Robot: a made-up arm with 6 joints.
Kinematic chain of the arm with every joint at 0, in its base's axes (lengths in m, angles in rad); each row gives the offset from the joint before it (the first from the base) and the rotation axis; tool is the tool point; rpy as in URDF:
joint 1: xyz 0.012 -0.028 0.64 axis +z
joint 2: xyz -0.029 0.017 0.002 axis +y
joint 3: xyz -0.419 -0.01 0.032 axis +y
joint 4: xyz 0.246 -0.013 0.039 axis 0.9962 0 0.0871
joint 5: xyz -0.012 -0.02 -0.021 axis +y
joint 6: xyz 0.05 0.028 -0.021 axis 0.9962 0 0.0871
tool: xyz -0.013 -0.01 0.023 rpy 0 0 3.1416
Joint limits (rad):
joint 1: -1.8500..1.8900
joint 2: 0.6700..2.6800
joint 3: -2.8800..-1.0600
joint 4: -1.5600..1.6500
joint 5: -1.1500..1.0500
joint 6: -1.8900..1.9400
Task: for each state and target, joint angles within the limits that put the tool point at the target. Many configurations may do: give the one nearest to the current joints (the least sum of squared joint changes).
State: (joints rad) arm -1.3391 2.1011 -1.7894 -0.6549 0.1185 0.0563
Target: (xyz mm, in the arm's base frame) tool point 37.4 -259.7 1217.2
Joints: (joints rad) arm -1.3571 1.5882 -2.1159 -0.6777 0.0828 0.0638
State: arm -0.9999 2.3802 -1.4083 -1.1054 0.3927 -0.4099
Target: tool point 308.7 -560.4 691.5
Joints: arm -1.0155 2.6800 -2.1755 -1.1922 0.2079 -0.3346
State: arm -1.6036 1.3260 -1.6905 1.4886 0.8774 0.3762
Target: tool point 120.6 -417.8 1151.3
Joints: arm -1.3932 2.0259 -2.4761 1.6500 0.5915 0.2041
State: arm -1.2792 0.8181 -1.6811 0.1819 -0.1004 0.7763
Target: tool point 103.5 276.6 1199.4
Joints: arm -1.8500 0.6733 -2.1721 0.6519 0.0536 0.8182
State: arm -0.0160 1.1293 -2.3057 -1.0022 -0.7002 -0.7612
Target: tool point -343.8 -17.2 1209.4
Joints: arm -0.0115 0.7451 -2.3636 -0.9998 -0.7285 -0.7499
